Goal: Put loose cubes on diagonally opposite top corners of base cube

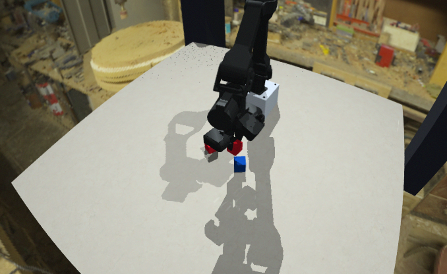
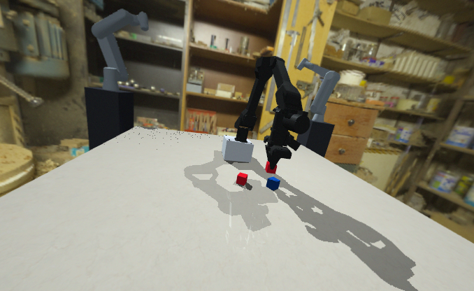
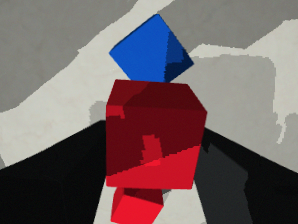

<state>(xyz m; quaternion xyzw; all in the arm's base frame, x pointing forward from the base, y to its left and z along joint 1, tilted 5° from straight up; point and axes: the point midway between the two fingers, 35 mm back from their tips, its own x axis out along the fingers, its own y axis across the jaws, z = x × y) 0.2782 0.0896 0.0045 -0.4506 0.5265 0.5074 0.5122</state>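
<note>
The blue cube is 2 cm to the left of my gripper tip and 6 cm below it.
</note>
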